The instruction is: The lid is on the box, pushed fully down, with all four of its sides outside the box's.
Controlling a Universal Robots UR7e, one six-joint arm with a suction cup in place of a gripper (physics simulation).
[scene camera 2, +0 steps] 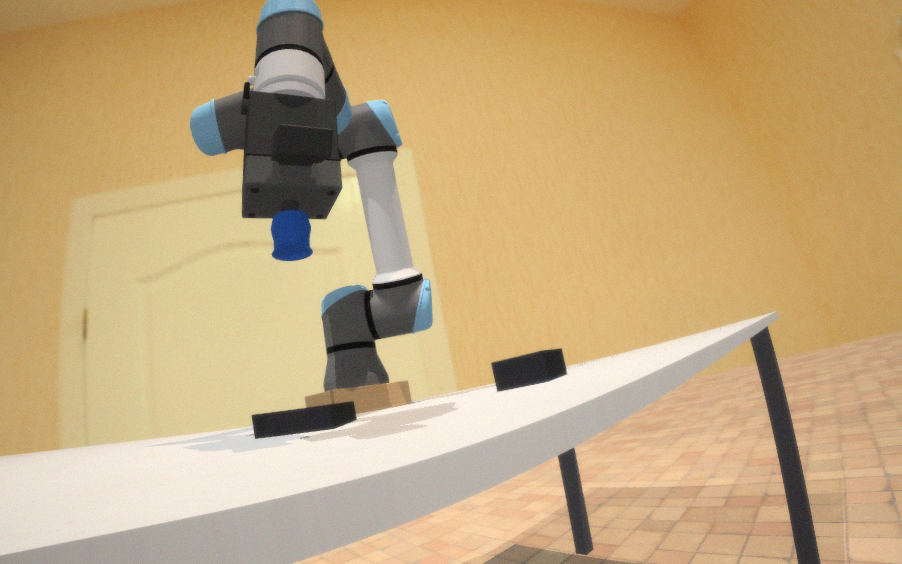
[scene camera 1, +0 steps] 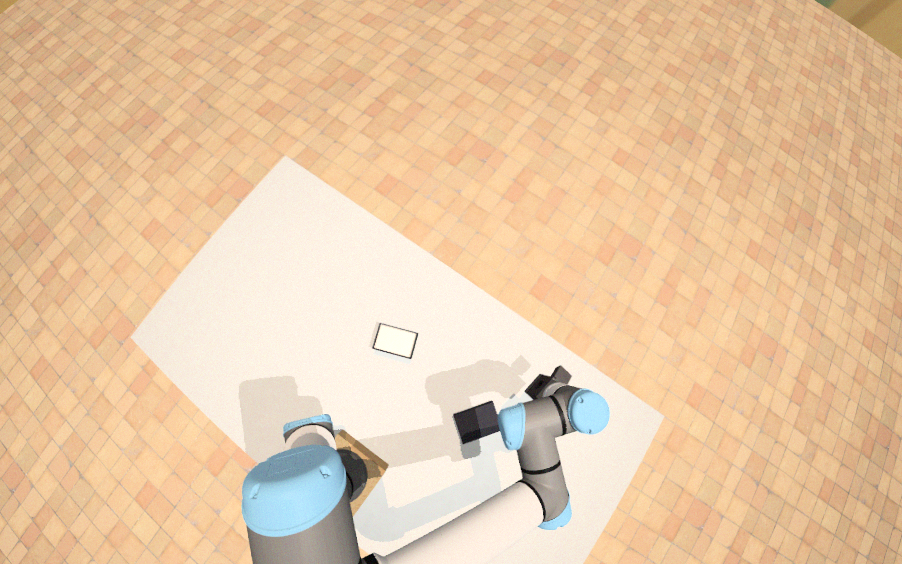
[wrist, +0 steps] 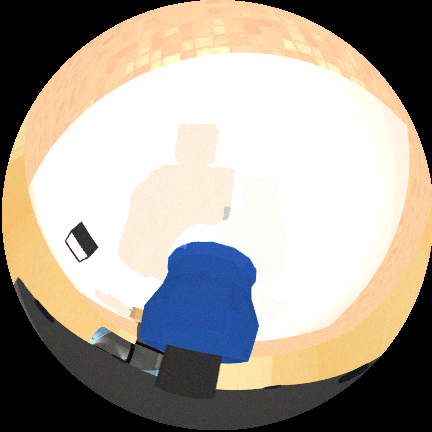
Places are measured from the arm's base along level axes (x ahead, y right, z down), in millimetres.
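Pixels of known places: hand, its tool point: (scene camera 2: pixel 292 253) (wrist: pixel 209 276); arm's base, origin of its link: (scene camera 2: pixel 357 388).
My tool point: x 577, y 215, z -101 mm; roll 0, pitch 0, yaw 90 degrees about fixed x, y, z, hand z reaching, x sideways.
Note:
For each thing: its top centre in the pictures, then the offset to it from my tool point. Level surfaces: height alone.
- lid, centre of its top: (scene camera 2: pixel 307 407) (scene camera 1: pixel 478 423) dx -186, dy -29, dz +128 mm
- box, centre of its top: (scene camera 2: pixel 528 355) (wrist: pixel 74 248) (scene camera 1: pixel 394 340) dx -188, dy -393, dz +107 mm
- white table top, height of its surface: dz +155 mm
The lid (scene camera 1: pixel 476 423) (scene camera 2: pixel 298 421), a dark slab with a closed top, lies flat on the table near the arm; it does not show in the wrist view, where the cup covers its place. The box (scene camera 1: pixel 395 340) (scene camera 2: pixel 528 370) (wrist: pixel 88 241) has thin black walls and a pale inside, and stands open side up on the table, apart from the lid. My gripper's blue suction cup (scene camera 2: pixel 292 256) (wrist: pixel 212 245) points down, free in the air well above the table, with suction off and nothing on it. In scene camera 1 the cup is hidden by the arm.
The white table top (scene camera 1: pixel 286 252) (scene camera 2: pixel 166 505) (wrist: pixel 310 150) bears both parts. The arm's wooden base block (scene camera 2: pixel 375 397) stands at the table's edge. The forearm and its shadows cross the table near the lid.

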